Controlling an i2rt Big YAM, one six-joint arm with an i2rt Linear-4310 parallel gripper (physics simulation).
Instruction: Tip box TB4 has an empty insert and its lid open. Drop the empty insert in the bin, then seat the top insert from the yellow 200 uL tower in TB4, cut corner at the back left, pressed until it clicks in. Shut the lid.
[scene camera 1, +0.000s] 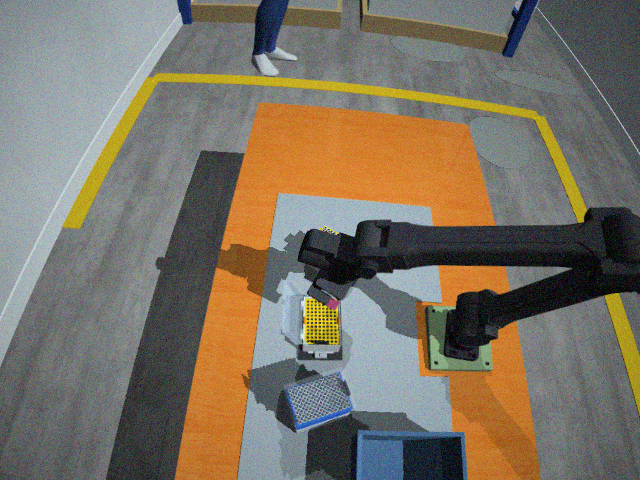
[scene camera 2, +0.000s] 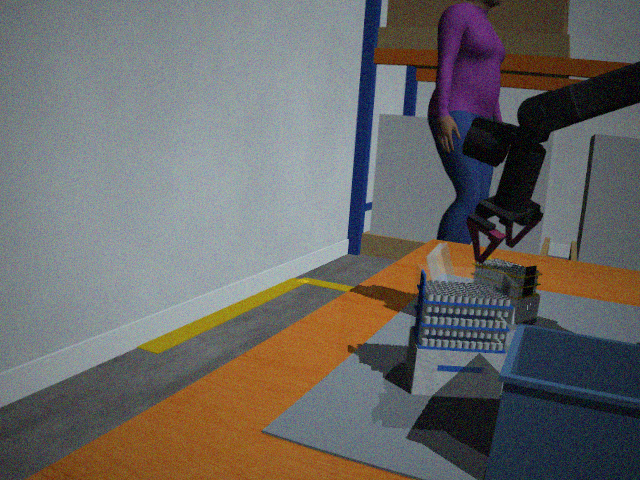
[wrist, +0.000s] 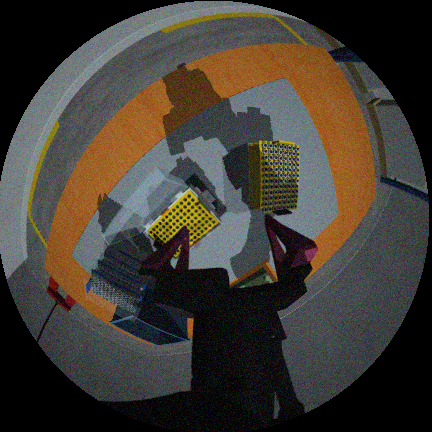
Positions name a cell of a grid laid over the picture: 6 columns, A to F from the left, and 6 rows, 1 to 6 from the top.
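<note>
My gripper (scene camera 2: E4) is open and holds nothing, and I find it in scene camera 1 (scene camera 1: D4) and in the wrist view (wrist: D4) as well. There is a clear lid (scene camera 1: C4), which the wrist view (wrist: C3) also shows me. A blue bin (scene camera 2: F6) is here too, visible both in scene camera 1 (scene camera 1: D6) and in the wrist view (wrist: C5).
</note>
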